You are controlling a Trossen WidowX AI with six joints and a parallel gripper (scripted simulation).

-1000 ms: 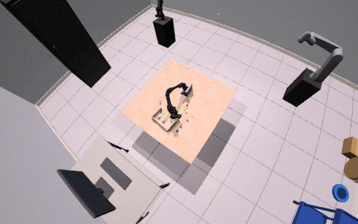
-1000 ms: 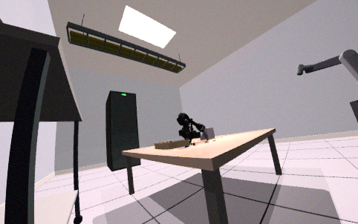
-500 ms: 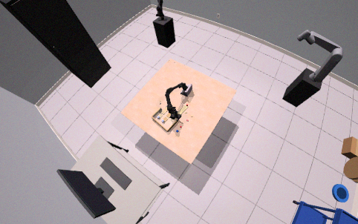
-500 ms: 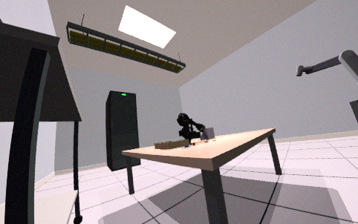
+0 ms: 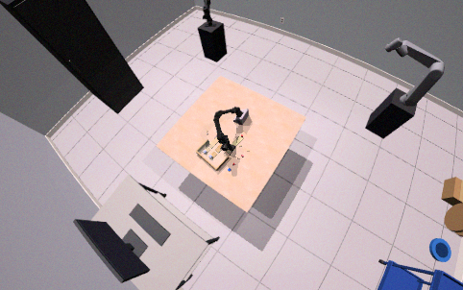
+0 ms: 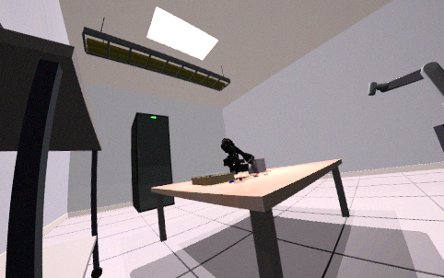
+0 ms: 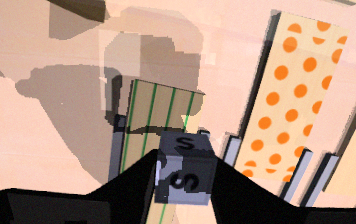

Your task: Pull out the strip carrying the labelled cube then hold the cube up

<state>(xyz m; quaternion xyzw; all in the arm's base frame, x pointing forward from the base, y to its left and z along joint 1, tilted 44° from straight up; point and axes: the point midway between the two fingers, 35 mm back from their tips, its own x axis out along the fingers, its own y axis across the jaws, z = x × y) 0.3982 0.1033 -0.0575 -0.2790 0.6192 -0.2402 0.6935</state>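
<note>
The tan block is 11 cm behind my gripper tip, 9 cm to the left of it and 3 cm below it. Also, from my gripper tip: pink block: 2 cm behind, 18 cm to the left, 3 cm below.
</note>
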